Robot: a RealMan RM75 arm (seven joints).
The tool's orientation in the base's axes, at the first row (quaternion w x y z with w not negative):
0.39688, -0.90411, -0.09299, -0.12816
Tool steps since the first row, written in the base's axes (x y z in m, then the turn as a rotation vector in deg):
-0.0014, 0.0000, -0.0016, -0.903, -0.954, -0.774
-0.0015, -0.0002, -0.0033, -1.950, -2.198, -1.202
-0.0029, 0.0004, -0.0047, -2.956, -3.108, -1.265
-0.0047, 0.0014, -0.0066, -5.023, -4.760, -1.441
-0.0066, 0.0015, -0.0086, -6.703, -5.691, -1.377
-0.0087, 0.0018, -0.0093, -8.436, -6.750, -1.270
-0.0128, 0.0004, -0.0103, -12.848, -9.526, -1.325
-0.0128, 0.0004, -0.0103, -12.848, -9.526, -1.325
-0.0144, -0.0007, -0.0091, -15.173, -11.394, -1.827
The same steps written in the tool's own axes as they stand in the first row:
-0.0018, 0.0007, 0.0008, -1.158, 0.930, -0.345
-0.0024, 0.0020, 0.0018, -2.365, 1.775, -1.154
-0.0042, 0.0022, 0.0029, -3.401, 2.155, -1.946
-0.0064, 0.0024, 0.0046, -5.528, 2.822, -3.383
-0.0088, 0.0032, 0.0057, -7.166, 2.946, -4.380
-0.0110, 0.0029, 0.0060, -8.849, 3.111, -5.509
-0.0153, 0.0034, 0.0050, -13.241, 3.812, -8.228
-0.0153, 0.0034, 0.0050, -13.241, 3.812, -8.228
-0.0165, 0.0029, 0.0031, -15.727, 4.780, -9.653

